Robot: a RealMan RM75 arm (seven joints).
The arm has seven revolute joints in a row. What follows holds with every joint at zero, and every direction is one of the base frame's. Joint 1 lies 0.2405 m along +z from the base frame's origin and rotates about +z. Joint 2 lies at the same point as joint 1 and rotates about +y. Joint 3 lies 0.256 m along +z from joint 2 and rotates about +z. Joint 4 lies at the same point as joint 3 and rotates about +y. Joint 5 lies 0.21 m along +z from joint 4 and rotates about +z. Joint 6 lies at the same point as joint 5 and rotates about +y. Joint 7 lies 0.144 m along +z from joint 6 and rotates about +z. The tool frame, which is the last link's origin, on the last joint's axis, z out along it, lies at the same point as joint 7; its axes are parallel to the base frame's.
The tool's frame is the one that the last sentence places.
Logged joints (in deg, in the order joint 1, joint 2, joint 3, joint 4, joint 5, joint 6, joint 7), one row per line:
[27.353, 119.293, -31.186, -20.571, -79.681, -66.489, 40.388]
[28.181, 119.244, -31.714, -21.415, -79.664, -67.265, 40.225]
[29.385, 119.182, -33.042, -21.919, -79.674, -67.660, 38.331]
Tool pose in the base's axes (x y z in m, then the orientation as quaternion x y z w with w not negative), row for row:
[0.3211, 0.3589, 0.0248, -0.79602, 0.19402, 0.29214, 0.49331]
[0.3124, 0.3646, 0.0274, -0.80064, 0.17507, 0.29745, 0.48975]
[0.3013, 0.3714, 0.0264, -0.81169, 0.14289, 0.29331, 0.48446]
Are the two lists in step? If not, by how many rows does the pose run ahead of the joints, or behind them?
They are in step.
